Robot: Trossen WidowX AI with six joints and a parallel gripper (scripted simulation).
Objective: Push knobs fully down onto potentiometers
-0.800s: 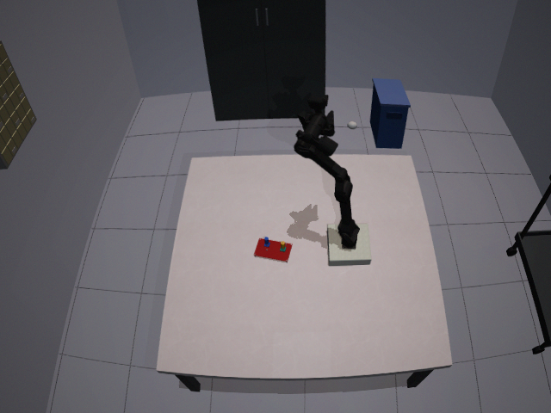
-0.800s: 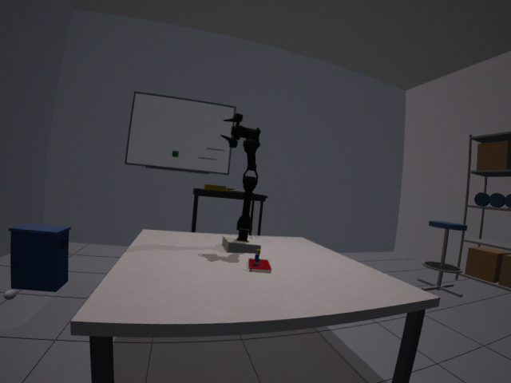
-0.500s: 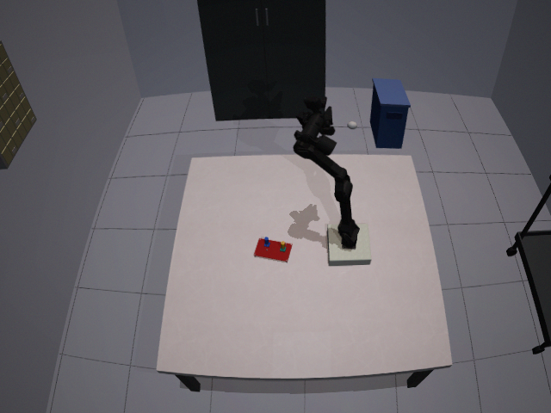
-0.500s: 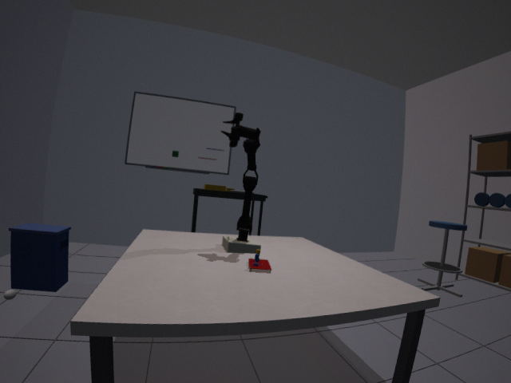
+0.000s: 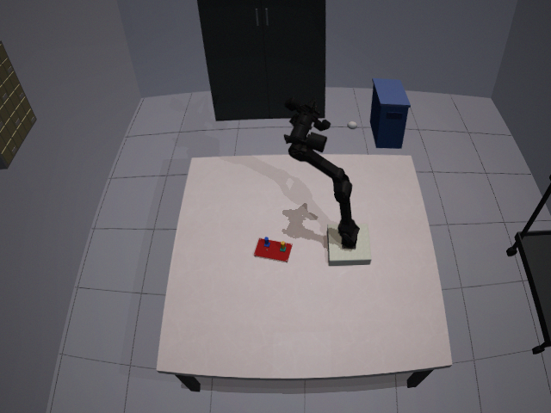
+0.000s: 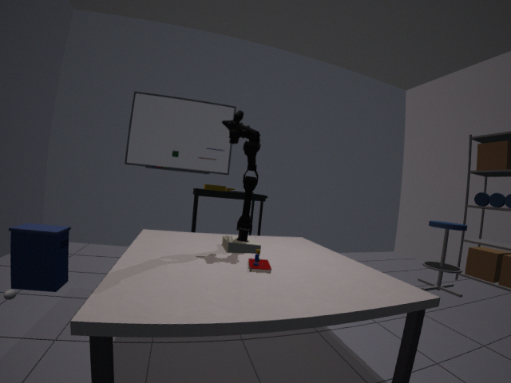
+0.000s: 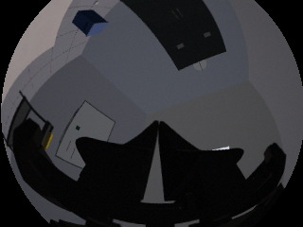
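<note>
The yellow knob lies 660 mm below my gripper tip, 240 mm to the left of it and 120 mm ahead of it. The rest, counted from my gripper tip: blue knob 670 mm below, 220 mm to the left, 200 mm ahead.
</note>
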